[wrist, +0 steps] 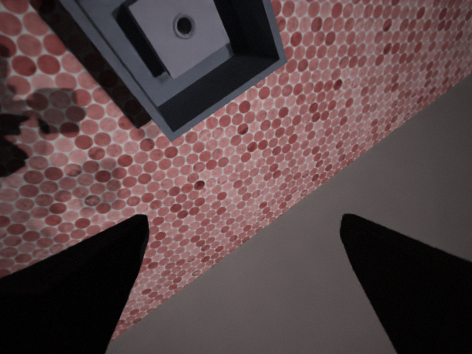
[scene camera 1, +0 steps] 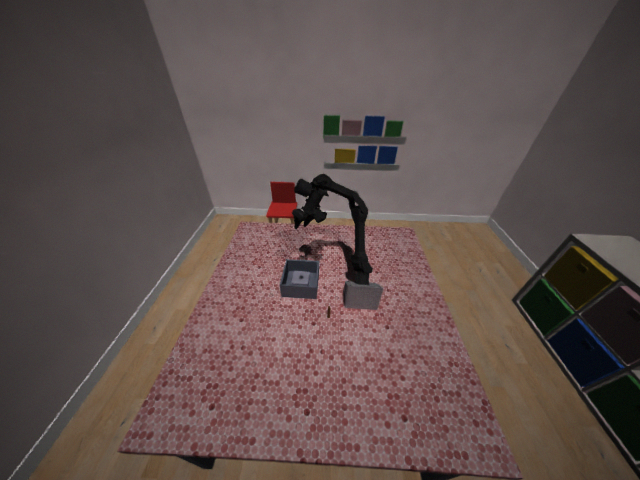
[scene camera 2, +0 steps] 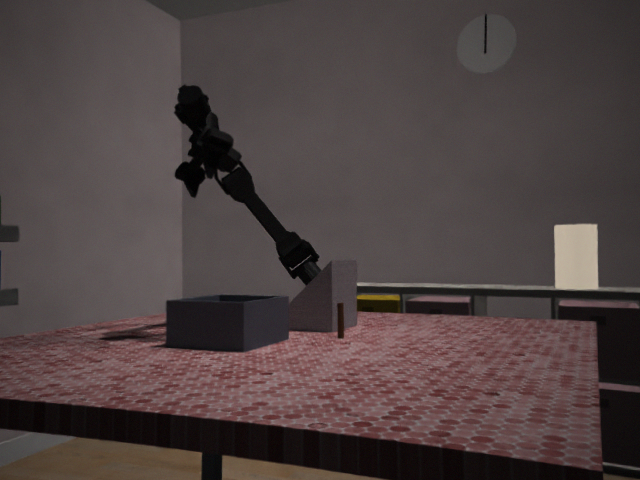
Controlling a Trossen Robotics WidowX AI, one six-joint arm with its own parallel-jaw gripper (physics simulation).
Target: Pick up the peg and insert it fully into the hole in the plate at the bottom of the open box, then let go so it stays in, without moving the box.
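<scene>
A small brown peg stands upright on the table, between the open box and the arm's base but nearer the front in scene camera 1. The open grey-blue box stands to the left of the arm's base. Inside it lies a light plate with a round hole in its middle, and the hole is empty. My gripper is open and empty, high above the table behind the box, well away from the peg. The peg does not show in the wrist view.
The arm's grey wedge-shaped base block stands on the table, right of the box and close to the peg. A red chair stands behind the table. A cube shelf stands at the right in scene camera 1.
</scene>
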